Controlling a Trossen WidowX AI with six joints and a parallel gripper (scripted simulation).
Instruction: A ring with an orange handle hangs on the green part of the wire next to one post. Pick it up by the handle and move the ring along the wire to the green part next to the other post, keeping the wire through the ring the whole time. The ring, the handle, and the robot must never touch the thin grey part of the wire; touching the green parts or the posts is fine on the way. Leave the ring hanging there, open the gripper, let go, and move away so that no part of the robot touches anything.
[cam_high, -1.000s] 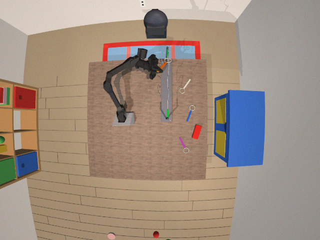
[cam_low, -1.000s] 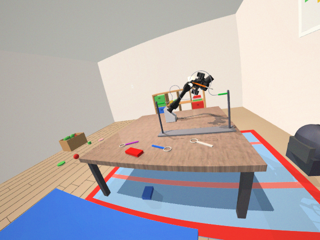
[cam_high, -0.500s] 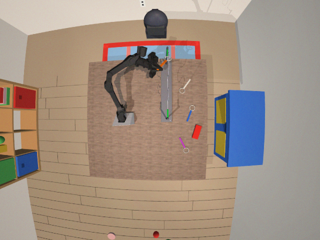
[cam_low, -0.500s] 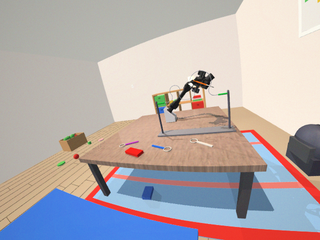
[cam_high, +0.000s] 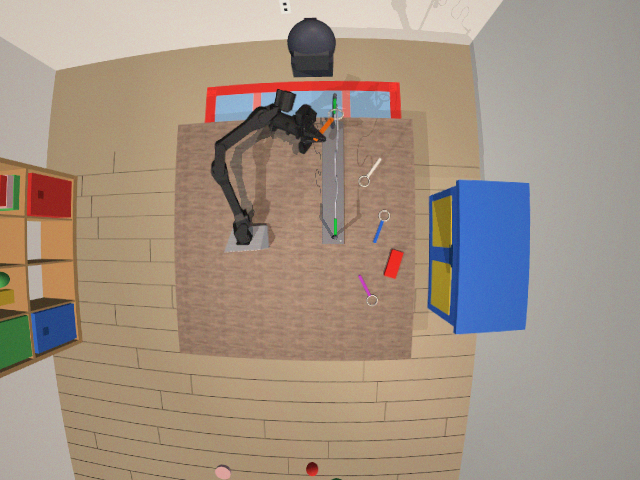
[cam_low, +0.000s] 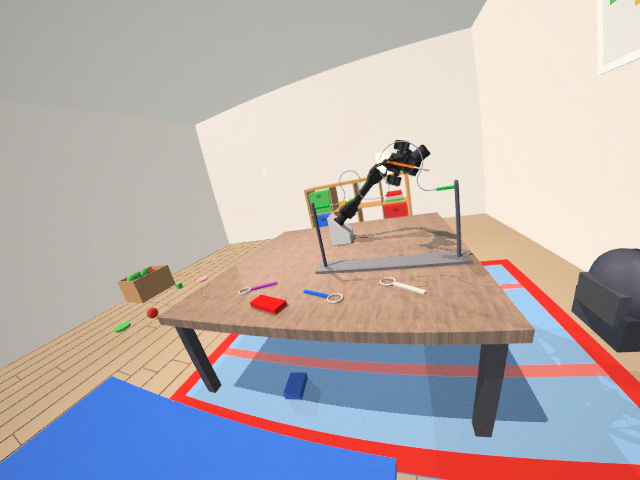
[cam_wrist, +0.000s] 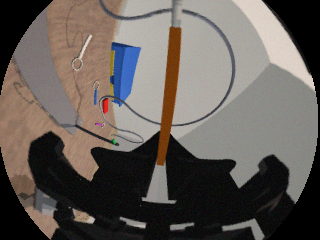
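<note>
Right now the orange-handled ring is 8 cm to the left of my gripper tip, 3 cm below it and 2 cm ahead of it. The rest, counted from my gripper tip: red block 47 cm to the right, 41 cm below, 35 cm ahead; then white-handled ring 42 cm below, 23 cm ahead, 1 cm to the right; then blue-handled ring 42 cm below, 29 cm ahead, 27 cm to the right.
</note>
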